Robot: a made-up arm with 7 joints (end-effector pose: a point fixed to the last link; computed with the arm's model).
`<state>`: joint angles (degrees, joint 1 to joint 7).
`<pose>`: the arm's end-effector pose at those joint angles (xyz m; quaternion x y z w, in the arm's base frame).
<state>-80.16 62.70 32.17 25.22 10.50 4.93 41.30</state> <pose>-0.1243 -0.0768 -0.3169 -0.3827 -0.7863 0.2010 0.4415</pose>
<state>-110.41 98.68 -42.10 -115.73 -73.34 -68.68 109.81</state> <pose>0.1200 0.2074 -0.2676 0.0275 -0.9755 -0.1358 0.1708</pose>
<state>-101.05 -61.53 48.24 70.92 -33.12 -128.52 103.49</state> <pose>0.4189 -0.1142 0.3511 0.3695 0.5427 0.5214 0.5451</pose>
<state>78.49 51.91 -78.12 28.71 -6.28 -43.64 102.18</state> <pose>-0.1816 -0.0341 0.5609 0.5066 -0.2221 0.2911 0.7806</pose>
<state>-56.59 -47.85 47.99 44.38 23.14 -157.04 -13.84</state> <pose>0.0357 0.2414 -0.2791 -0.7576 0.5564 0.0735 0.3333</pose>
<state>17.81 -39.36 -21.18 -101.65 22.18 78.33 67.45</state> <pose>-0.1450 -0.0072 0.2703 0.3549 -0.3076 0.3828 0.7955</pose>
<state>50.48 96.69 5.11 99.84 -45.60 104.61 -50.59</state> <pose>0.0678 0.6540 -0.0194 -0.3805 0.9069 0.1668 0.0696</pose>
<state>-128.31 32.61 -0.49 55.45 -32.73 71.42 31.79</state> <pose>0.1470 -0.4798 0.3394 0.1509 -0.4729 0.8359 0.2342</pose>
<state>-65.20 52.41 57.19 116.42 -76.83 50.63 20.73</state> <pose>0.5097 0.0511 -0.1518 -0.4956 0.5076 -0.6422 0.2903</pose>
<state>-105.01 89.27 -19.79 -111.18 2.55 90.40 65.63</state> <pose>0.1952 0.0493 -0.3279 -0.6732 -0.6947 -0.1912 0.1660</pose>
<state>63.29 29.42 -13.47 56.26 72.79 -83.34 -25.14</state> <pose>0.3240 0.4006 0.3105 -0.3290 0.4995 -0.5603 0.5731</pose>
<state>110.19 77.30 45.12 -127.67 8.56 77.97 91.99</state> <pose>-0.2271 0.1316 0.7569 0.6231 0.0625 -0.7773 0.0608</pose>
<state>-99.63 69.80 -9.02 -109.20 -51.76 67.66 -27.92</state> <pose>0.0817 0.2596 0.1595 -0.1381 0.6605 0.7315 0.0980</pose>
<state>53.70 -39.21 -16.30 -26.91 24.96 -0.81 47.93</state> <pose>-0.0743 0.0312 0.2534 0.4291 -0.3445 0.4343 0.7131</pose>
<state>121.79 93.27 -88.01 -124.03 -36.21 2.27 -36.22</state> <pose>-0.0444 0.1172 0.2578 0.5549 -0.7947 0.0358 0.2432</pose>
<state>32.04 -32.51 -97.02 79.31 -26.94 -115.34 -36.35</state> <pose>0.0766 0.6200 0.0698 -0.7065 -0.3589 -0.1144 0.5991</pose>
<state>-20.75 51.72 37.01 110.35 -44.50 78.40 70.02</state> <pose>0.5228 0.2977 0.1712 0.0344 0.5944 -0.2702 0.7567</pose>
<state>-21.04 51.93 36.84 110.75 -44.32 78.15 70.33</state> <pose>0.5218 0.2927 0.1730 0.0366 0.5914 -0.2765 0.7566</pose>
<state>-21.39 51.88 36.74 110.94 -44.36 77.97 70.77</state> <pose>0.5212 0.2912 0.1743 0.0361 0.5888 -0.2791 0.7577</pose>
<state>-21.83 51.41 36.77 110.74 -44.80 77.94 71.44</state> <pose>0.5213 0.2961 0.1748 0.0312 0.5871 -0.2751 0.7607</pose>
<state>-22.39 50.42 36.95 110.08 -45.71 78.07 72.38</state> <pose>0.5219 0.3084 0.1740 0.0207 0.5867 -0.2632 0.7656</pose>
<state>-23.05 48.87 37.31 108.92 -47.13 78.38 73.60</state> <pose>0.5223 0.3288 0.1717 0.0049 0.5876 -0.2420 0.7721</pose>
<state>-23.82 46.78 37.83 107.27 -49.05 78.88 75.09</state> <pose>0.5210 0.3569 0.1677 -0.0159 0.5897 -0.2112 0.7793</pose>
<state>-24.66 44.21 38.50 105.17 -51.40 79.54 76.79</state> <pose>0.5164 0.3913 0.1622 -0.0403 0.5931 -0.1711 0.7857</pose>
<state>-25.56 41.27 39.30 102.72 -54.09 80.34 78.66</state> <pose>0.5070 0.4299 0.1557 -0.0664 0.5970 -0.1227 0.7900</pose>
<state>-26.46 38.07 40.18 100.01 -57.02 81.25 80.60</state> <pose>0.4919 0.4702 0.1488 -0.0927 0.6015 -0.0676 0.7906</pose>
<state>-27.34 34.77 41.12 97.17 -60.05 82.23 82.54</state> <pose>0.4714 0.5091 0.1427 -0.1172 0.6057 -0.0084 0.7869</pose>
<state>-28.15 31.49 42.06 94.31 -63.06 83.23 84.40</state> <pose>0.4465 0.5444 0.1380 -0.1385 0.6097 0.0522 0.7787</pose>
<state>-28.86 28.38 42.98 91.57 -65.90 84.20 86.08</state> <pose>0.4196 0.5743 0.1353 -0.1557 0.6131 0.1110 0.7665</pose>
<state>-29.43 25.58 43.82 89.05 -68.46 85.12 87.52</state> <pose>0.3930 0.5979 0.1348 -0.1686 0.6157 0.1649 0.7519</pose>
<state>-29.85 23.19 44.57 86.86 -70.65 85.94 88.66</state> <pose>0.3687 0.6156 0.1362 -0.1777 0.6172 0.2117 0.7366</pose>
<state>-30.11 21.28 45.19 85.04 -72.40 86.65 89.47</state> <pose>0.3484 0.6282 0.1387 -0.1836 0.6180 0.2499 0.7225</pose>
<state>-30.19 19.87 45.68 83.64 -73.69 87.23 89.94</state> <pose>0.3328 0.6368 0.1419 -0.1871 0.6179 0.2791 0.7109</pose>
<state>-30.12 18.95 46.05 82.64 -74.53 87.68 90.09</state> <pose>0.3219 0.6424 0.1451 -0.1890 0.6172 0.2994 0.7027</pose>
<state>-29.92 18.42 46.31 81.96 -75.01 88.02 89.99</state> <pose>0.3149 0.6460 0.1482 -0.1898 0.6162 0.3127 0.6975</pose>
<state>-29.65 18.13 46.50 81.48 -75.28 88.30 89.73</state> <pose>0.3101 0.6487 0.1510 -0.1904 0.6149 0.3216 0.6944</pose>
